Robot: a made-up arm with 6 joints. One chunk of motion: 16 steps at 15 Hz.
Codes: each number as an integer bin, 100 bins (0 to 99) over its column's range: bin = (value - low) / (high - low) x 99, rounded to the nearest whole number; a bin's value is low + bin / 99 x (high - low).
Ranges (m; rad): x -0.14..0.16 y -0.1..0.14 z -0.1..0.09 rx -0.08..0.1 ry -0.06..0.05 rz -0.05..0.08
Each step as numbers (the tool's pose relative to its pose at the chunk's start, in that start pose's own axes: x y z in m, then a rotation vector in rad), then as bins.
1 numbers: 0.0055 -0.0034 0.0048 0.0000 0.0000 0.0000
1 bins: 48 40 55 44 54 38
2 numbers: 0.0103 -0.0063 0.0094 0.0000 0.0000 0.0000
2 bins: 50 39 57 44 54 38
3 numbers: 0.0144 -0.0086 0.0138 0.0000 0.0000 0.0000
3 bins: 51 38 59 44 54 38
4 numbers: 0.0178 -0.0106 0.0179 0.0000 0.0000 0.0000
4 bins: 52 37 61 44 54 38
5 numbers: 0.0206 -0.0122 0.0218 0.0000 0.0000 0.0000
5 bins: 53 36 63 44 54 38
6 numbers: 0.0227 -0.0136 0.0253 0.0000 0.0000 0.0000
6 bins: 54 36 65 44 54 38
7 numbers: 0.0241 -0.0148 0.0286 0.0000 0.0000 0.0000
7 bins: 54 35 67 44 54 38
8 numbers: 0.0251 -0.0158 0.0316 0.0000 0.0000 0.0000
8 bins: 54 35 69 44 54 38
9 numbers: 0.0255 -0.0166 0.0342 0.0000 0.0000 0.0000
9 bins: 55 34 70 44 54 38
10 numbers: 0.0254 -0.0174 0.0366 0.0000 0.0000 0.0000
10 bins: 55 34 71 44 54 38
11 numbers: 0.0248 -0.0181 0.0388 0.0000 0.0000 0.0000
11 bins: 54 34 72 44 54 38
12 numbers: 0.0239 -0.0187 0.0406 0.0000 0.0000 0.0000
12 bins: 54 34 73 44 54 38
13 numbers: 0.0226 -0.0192 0.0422 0.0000 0.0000 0.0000
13 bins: 54 33 74 44 54 38
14 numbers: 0.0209 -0.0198 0.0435 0.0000 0.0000 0.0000
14 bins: 53 33 75 44 54 38
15 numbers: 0.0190 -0.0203 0.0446 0.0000 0.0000 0.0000
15 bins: 52 33 75 44 54 38
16 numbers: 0.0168 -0.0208 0.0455 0.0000 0.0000 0.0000
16 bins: 52 33 76 44 54 38
